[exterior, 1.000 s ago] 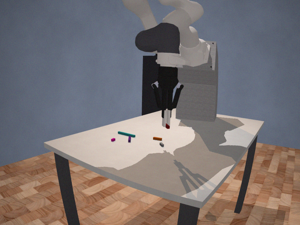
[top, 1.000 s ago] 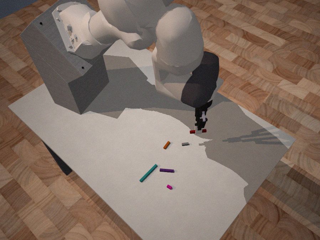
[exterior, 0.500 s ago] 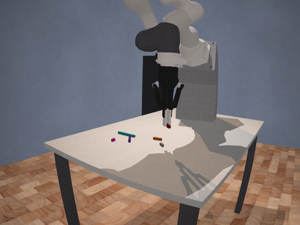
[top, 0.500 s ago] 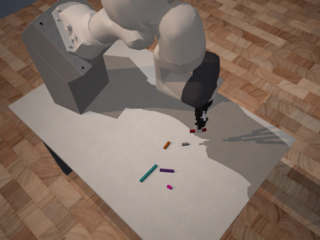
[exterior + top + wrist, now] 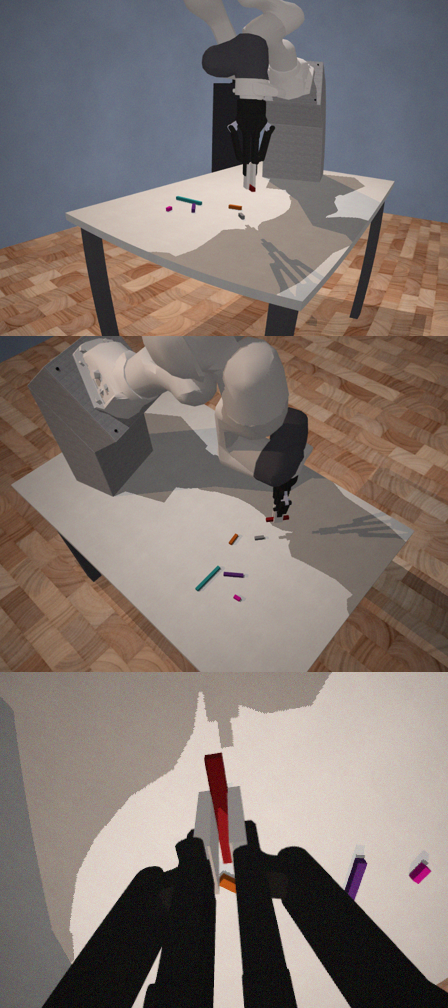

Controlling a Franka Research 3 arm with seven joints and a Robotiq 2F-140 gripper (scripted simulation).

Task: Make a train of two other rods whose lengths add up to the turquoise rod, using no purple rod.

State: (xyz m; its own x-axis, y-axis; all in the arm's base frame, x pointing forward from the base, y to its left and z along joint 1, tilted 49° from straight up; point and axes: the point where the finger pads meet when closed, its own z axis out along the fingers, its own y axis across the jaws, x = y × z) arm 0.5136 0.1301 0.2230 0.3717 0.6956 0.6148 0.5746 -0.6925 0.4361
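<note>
Right now the grey rod is 130 mm below my hand, 40 mm to the right of it and 30 mm behind it. Also, from my hand: purple rod 190 mm to the right, 130 mm below, 20 mm ahead; red rod 30 mm below; orange rod 130 mm below, 110 mm to the right, 80 mm behind.
</note>
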